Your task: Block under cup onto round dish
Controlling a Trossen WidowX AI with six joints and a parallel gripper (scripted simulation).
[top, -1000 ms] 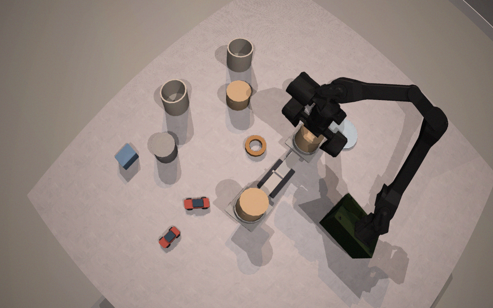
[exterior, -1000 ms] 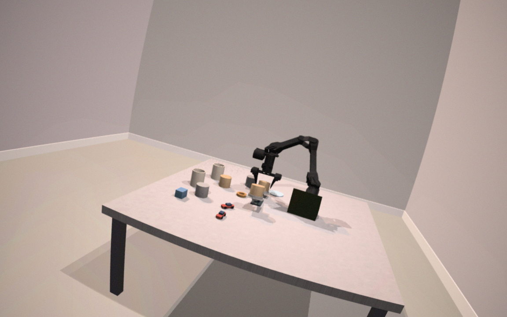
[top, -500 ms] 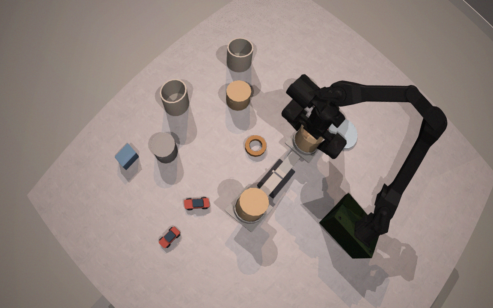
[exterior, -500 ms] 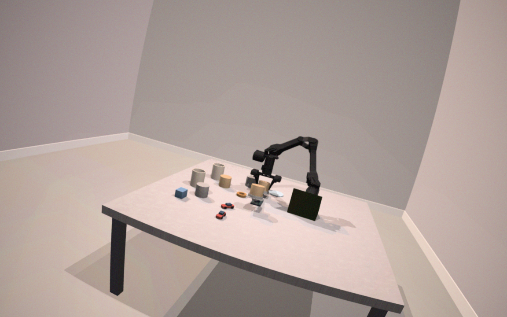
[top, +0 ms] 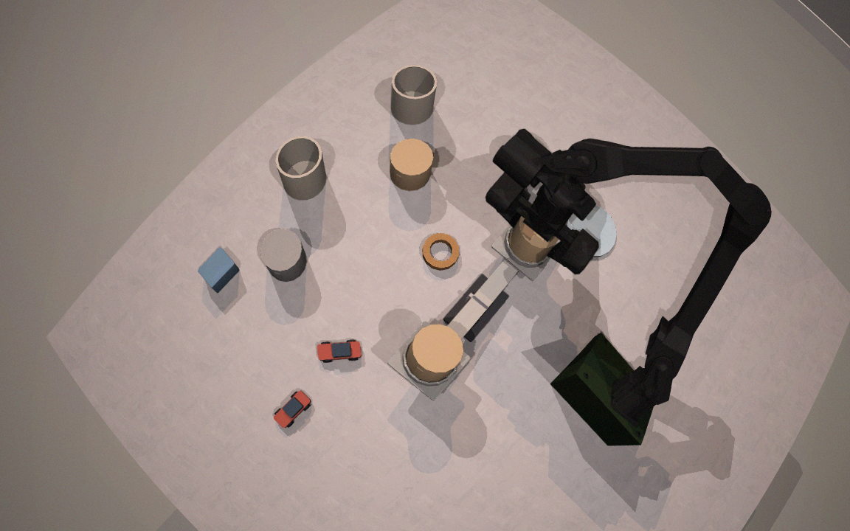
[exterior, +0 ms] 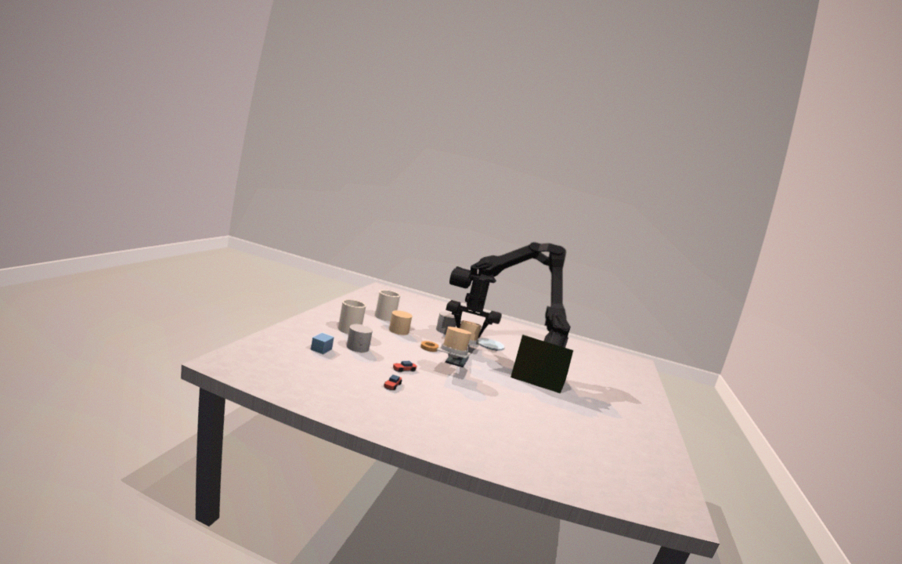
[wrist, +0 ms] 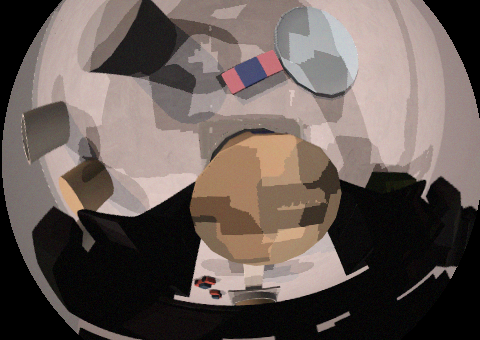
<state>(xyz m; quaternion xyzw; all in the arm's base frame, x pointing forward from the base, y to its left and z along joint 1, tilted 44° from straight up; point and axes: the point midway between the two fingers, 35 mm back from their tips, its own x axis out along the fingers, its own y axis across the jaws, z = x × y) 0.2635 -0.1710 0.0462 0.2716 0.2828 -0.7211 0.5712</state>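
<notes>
My gripper tip is 1 cm above the pale green block. Round my gripper tip: pale blue round dish: 11 cm to the right, 8 cm behind, 5 cm below; blue cube: 40 cm ahead, 35 cm to the left, 3 cm below; pink-and-blue eraser: 8 cm to the right, 4 cm below, 1 cm behind.
</notes>
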